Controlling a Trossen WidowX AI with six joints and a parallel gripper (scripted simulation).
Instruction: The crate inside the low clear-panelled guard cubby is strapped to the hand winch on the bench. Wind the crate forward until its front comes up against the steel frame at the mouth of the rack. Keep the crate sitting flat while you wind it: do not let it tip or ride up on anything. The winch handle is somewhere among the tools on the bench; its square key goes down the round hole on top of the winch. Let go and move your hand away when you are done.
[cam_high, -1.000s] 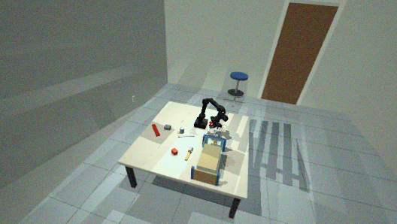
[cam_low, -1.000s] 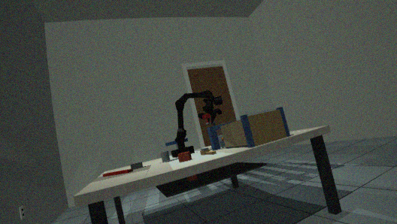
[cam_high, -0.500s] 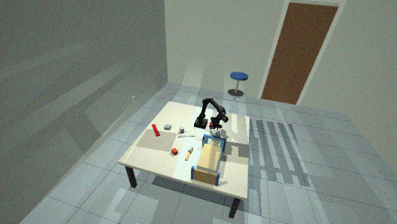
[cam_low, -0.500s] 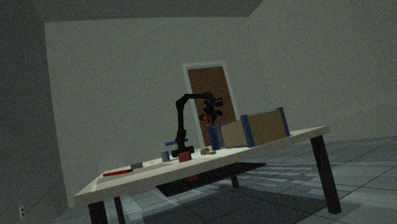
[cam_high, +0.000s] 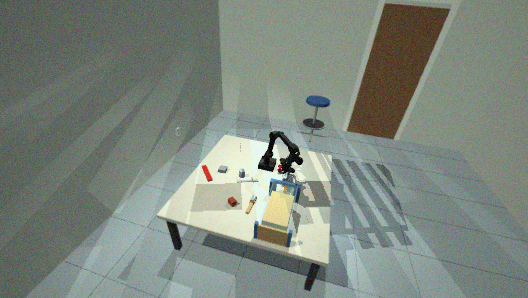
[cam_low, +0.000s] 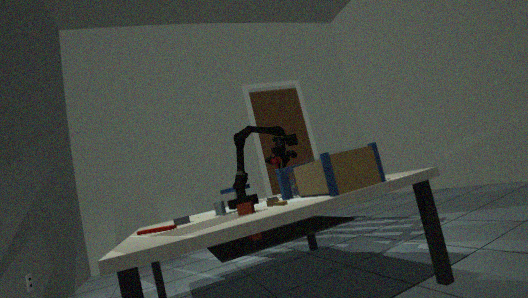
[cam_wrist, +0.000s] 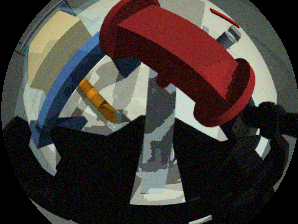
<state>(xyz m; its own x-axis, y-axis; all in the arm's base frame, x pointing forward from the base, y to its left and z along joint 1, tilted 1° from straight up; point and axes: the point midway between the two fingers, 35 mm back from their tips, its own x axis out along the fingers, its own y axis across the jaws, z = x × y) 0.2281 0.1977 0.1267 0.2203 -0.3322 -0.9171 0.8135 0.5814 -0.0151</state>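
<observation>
Now: gripper tip 50 mm below the red knob, 30 mm to the left of it and 20 mm short of it. From my gripper tip the other things lie so: winch: 120 mm below, 50 mm to the left, 50 mm behind; then winch handle: 20 mm above; then blue frame: 120 mm ahead, 50 mm below, 40 mm to the left.
</observation>
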